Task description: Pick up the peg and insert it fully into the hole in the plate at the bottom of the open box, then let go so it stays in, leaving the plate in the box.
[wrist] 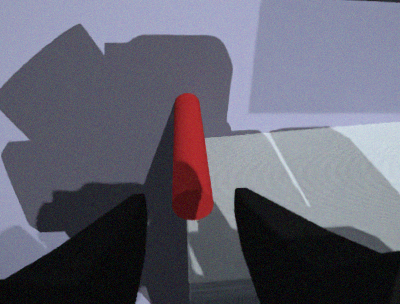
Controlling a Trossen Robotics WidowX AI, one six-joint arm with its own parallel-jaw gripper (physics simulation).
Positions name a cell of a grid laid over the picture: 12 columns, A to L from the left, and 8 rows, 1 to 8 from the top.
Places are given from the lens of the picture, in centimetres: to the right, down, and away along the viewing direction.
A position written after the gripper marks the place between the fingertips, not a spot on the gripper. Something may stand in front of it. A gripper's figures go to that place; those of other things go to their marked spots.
gripper (F6): 0, 2, 11
red peg (F6): 0, 2, 10
